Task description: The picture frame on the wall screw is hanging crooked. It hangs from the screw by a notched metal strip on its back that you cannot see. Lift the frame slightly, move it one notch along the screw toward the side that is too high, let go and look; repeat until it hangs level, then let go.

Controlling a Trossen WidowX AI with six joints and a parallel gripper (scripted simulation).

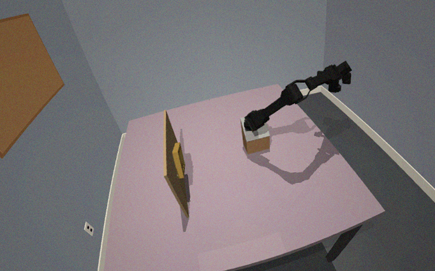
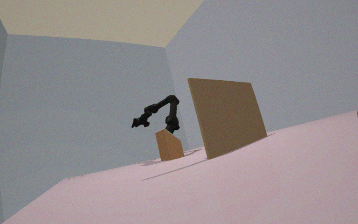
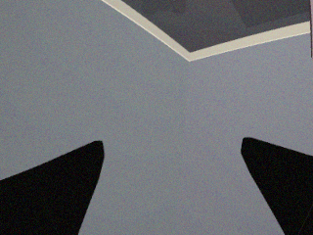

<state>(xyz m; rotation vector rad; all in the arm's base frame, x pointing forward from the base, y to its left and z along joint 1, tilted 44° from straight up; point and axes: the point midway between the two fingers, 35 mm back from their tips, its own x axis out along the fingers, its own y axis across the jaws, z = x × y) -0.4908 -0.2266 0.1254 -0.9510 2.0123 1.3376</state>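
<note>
The picture frame lies 920 mm ahead of my gripper tip, 300 mm to the left of it and 150 mm below it. Also, from my gripper tip: brown wall panel: 930 mm ahead, 300 mm to the left, 160 mm below.
</note>
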